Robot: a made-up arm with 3 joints.
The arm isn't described. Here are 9 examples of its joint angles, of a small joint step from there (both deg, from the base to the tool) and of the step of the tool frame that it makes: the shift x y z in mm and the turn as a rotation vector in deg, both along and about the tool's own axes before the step.
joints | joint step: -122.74 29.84 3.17 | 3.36 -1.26 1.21
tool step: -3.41 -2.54 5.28 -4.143 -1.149 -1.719
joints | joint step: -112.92 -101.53 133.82 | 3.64 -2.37 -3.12
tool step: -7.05 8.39 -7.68 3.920 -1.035 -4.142
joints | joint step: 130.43 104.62 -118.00 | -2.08 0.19 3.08
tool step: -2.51 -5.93 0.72 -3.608 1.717 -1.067
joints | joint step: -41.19 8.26 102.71 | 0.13 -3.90 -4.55
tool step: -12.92 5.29 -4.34 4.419 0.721 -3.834
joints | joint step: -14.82 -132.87 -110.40 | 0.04 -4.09 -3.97
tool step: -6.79 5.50 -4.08 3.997 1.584 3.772
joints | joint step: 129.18 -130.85 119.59 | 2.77 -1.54 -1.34
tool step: -3.79 7.35 -8.74 3.180 -1.068 -2.349
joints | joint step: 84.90 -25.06 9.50 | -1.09 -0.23 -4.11
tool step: -0.84 5.49 -5.36 5.096 -0.168 -0.490
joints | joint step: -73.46 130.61 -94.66 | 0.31 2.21 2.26
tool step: 2.68 -2.88 3.03 -2.053 -0.367 -2.192
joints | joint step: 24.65 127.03 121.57 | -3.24 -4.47 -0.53
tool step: -14.67 -5.82 7.49 -1.320 0.048 -5.201
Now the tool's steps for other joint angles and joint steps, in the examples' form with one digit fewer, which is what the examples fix.
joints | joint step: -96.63 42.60 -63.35 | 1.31 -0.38 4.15
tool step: 0.1 -5.6 5.3 -5.12 -0.96 -0.09
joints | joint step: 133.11 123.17 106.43 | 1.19 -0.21 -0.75
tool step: -1.8 2.6 -4.1 1.40 1.02 0.07
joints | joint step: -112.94 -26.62 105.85 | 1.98 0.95 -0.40
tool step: 4.2 -2.2 3.2 -1.38 -1.10 0.68
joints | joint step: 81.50 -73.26 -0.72 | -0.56 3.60 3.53
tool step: 2.6 -3.9 2.9 -3.35 3.61 -0.47
